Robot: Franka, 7 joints.
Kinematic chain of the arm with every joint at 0, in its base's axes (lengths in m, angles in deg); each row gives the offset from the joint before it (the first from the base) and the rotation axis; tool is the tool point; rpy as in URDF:
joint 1: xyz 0 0 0.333 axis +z
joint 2: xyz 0 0 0 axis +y
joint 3: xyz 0 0 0.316 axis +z
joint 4: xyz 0.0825 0 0 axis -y
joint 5: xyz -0.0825 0 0.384 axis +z
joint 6: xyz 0 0 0 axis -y
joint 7: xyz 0.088 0 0 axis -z
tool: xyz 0 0 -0.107 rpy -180 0 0
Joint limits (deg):
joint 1: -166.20..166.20
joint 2: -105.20..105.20
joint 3: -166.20..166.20
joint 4: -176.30..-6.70
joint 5: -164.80..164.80
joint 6: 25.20..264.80
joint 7: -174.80..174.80
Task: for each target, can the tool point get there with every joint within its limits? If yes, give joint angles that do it. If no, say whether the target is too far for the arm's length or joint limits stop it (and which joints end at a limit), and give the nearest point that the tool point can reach.
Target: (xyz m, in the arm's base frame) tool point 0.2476 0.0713 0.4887
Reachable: yes | joints 45.35 -70.72 -34.35 -162.57 18.51 112.42 107.67
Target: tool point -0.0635 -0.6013 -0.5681
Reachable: no: too far | nearest point -0.0520 -0.4925 -0.3167 | short by 0.274 m
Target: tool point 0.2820 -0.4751 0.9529
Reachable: yes | joints -114.34 29.43 93.67 -57.99 0.30 158.46 0.69
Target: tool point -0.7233 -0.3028 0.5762
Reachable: yes | joints -5.66 -50.92 -117.81 -51.96 -74.84 121.40 -82.44
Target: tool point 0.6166 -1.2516 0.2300
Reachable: no: too far | nearest point 0.3781 -0.7675 0.2698 | short by 0.541 m
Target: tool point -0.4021 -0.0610 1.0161
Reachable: yes | joints 49.66 -52.17 44.86 -48.46 -44.56 103.53 124.67
